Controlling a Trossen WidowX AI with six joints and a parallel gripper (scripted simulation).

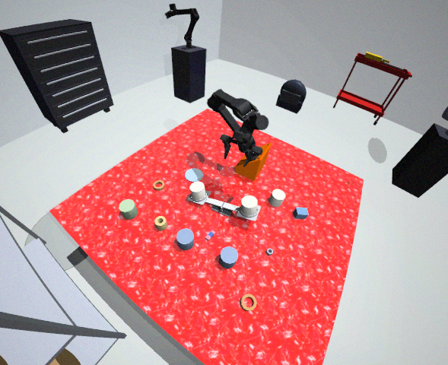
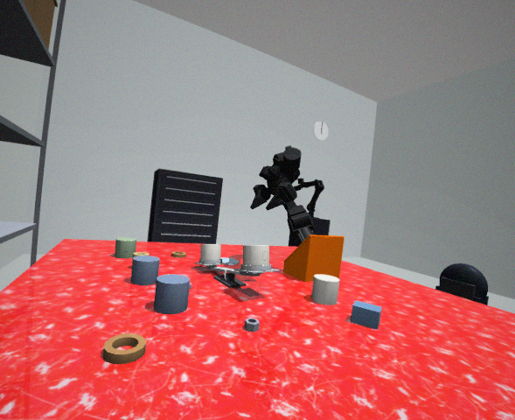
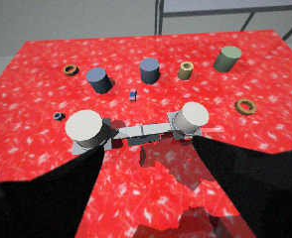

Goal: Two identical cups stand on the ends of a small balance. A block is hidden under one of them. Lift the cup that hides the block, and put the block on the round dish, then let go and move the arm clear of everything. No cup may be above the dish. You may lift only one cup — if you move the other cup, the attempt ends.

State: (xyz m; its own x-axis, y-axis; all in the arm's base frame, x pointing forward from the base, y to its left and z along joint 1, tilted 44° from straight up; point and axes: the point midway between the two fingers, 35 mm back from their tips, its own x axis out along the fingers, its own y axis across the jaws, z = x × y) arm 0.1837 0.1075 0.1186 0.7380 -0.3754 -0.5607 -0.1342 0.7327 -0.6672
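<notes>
Right now the grey-green block is 190 mm below my gripper tip, 110 mm to the right of it and 110 mm ahead of it. Round my gripper tip: grey balance (210 mm below, 90 mm ahead, 30 mm to the left); pale blue round dish (230 mm to the right, 230 mm below, 10 mm ahead); balance beam (190 mm below, 90 mm ahead, 20 mm to the left).
</notes>
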